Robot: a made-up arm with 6 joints.
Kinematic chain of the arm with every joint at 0, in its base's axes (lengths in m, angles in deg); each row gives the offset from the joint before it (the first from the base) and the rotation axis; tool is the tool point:
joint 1: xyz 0 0 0.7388 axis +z
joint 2: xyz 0.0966 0 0 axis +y
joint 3: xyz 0 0 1.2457 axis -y
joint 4: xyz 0 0 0.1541 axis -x
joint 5: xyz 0.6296 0 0 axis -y
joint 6: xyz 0.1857 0 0 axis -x
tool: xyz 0 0 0
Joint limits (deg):
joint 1: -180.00..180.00
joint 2: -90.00..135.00
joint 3: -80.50..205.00
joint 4: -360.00..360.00
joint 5: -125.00..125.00
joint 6: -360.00..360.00
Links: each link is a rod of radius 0.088 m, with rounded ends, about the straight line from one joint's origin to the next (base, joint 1, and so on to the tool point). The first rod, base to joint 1, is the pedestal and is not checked.
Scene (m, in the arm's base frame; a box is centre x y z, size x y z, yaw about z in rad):
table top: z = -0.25
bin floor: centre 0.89 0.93 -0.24 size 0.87 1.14 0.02 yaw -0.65
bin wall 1: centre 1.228 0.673 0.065 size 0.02 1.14 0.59 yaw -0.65
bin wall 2: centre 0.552 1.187 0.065 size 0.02 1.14 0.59 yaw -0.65
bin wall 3: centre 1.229 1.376 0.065 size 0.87 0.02 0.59 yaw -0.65
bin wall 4: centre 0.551 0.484 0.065 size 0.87 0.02 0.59 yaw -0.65
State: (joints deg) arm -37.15 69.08 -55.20 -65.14 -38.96 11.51
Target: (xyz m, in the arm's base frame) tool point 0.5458 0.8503 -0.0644
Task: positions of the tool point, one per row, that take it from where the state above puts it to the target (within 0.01 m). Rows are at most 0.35 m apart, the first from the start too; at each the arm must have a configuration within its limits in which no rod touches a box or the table.
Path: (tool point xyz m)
1: 0.9542 -0.3104 0.5046
2: 1.0881 -0.1027 0.5414
3: 1.1735 0.1509 0.5961
4: 1.1929 0.4378 0.6695
5: 1.1331 0.7379 0.7614
6: 0.9886 1.0257 0.8713
7: 0.9201 1.0391 0.5971
8: 0.8174 1.0128 0.3452
9: 0.6899 0.9487 0.1231
10: 0.5457 0.8503 -0.0644

